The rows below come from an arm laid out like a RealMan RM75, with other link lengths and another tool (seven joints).
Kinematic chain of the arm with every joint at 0, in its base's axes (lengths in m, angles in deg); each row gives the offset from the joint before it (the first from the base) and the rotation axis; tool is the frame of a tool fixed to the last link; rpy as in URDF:
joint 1: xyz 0 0 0.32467 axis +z
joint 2: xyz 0 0 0 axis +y
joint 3: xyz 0 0 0.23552 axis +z
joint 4: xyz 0 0 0 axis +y
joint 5: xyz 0 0 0.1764 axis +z
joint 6: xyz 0 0 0 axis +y
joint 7: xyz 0 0 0.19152 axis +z
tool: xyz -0.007 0.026 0.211 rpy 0 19.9 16.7
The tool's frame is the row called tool.
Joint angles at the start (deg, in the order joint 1, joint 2, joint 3, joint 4, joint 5, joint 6, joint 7):
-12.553, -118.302, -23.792, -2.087, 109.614, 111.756, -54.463
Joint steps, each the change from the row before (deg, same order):
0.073, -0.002, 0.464, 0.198, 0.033, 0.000, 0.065
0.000, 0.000, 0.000, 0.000, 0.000, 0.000, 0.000
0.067, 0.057, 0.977, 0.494, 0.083, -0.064, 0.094
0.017, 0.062, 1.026, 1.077, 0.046, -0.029, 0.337
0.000, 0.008, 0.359, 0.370, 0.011, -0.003, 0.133
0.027, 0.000, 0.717, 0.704, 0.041, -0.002, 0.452
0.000, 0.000, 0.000, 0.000, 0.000, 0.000, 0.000
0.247, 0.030, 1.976, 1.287, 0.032, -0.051, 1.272
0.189, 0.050, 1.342, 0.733, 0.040, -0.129, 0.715
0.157, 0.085, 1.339, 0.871, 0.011, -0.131, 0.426
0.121, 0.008, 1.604, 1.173, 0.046, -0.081, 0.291
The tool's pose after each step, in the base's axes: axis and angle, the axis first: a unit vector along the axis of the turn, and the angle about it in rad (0 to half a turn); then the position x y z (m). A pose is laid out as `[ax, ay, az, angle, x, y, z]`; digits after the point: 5 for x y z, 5 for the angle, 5 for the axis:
[-0.57460, -0.10394, -0.81181, 1.96752, -0.12976, 0.40585, 0.21209]
[-0.57460, -0.10394, -0.81181, 1.96752, -0.12976, 0.40585, 0.21209]
[-0.58356, -0.10415, -0.80536, 1.97758, -0.12861, 0.40551, 0.20554]
[-0.59766, -0.09986, -0.79551, 1.98283, -0.12831, 0.40530, 0.19834]
[-0.60240, -0.09821, -0.79213, 1.98478, -0.12812, 0.40518, 0.19583]
[-0.61237, -0.09392, -0.78498, 1.98737, -0.12779, 0.40480, 0.19064]
[-0.61237, -0.09392, -0.78498, 1.98737, -0.12779, 0.40480, 0.19064]
[-0.63497, -0.08486, -0.76786, 1.99545, -0.12728, 0.40307, 0.17748]
[-0.64886, -0.08062, -0.75663, 2.00310, -0.12734, 0.40187, 0.16852]
[-0.66215, -0.07719, -0.74539, 2.01282, -0.12773, 0.40063, 0.15990]
[-0.67664, -0.07358, -0.73263, 2.02851, -0.12739, 0.39865, 0.14935]

